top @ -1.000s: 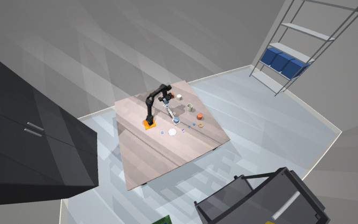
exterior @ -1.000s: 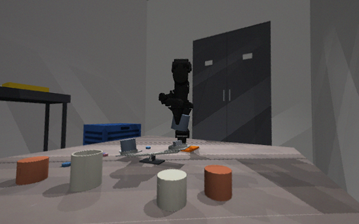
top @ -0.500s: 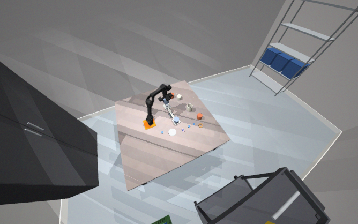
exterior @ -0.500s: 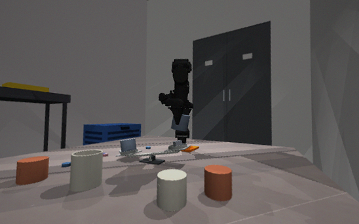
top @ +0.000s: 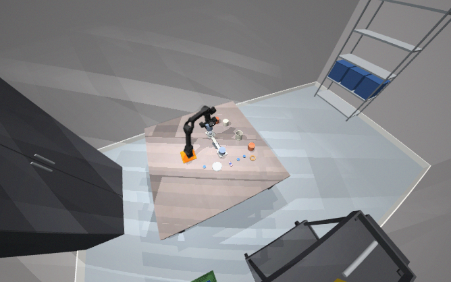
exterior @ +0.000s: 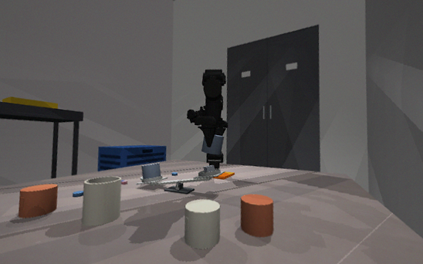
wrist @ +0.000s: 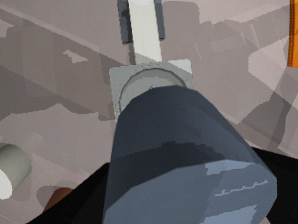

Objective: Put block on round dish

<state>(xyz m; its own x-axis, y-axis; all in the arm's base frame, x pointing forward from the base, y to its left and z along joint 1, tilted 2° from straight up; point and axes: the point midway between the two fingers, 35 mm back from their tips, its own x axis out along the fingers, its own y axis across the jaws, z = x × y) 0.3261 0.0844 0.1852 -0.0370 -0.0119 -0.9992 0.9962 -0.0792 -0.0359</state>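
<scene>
Now: the grey block 10 mm to the right of my gripper tip and 90 mm below it. From my gripper tip the other things lie so: blue-grey cup: 20 mm behind, 290 mm to the right, 110 mm below; then orange ring: 210 mm ahead, 510 mm to the right, 160 mm below; then round dish: 150 mm behind, 360 mm to the right, 170 mm below.
</scene>
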